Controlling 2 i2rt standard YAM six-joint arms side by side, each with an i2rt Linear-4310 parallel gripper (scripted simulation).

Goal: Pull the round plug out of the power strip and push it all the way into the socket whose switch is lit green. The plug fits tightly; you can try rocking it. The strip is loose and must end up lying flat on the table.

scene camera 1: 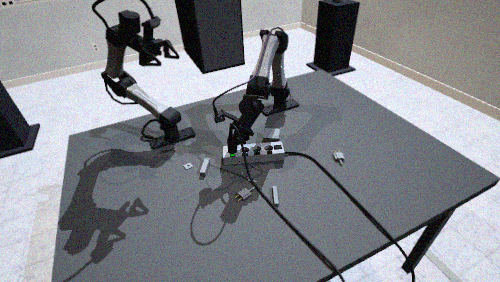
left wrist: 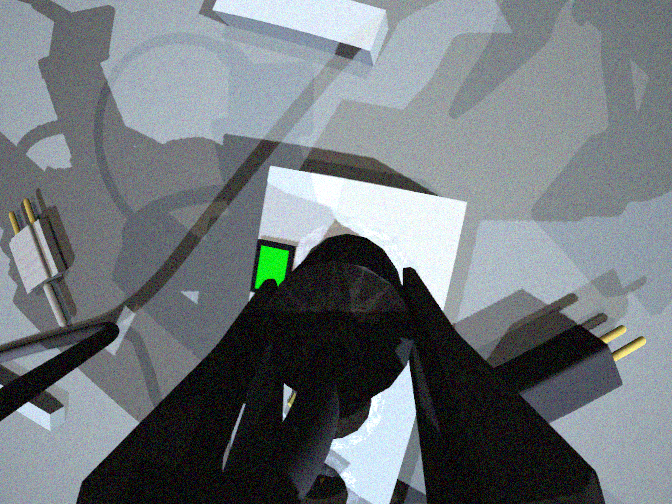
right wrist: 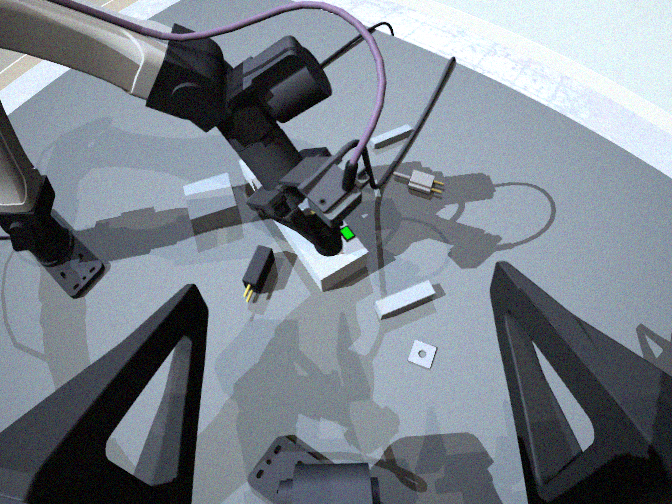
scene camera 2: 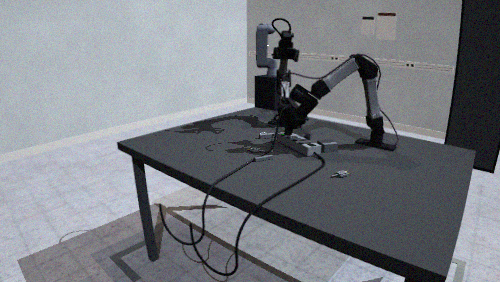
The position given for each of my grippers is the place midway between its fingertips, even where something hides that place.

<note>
I see my left gripper [left wrist: 340, 286], my right gripper [scene camera 1: 170, 60], a black round plug [left wrist: 345, 298] and a pale box [right wrist: 210, 202].
The black round plug shows as well in the right wrist view [right wrist: 330, 238]. My left gripper is seen too in the right wrist view [right wrist: 330, 235]. My right gripper is seen too in the right wrist view [right wrist: 343, 287]. The left wrist view does not show the pale box: it is out of frame.
</note>
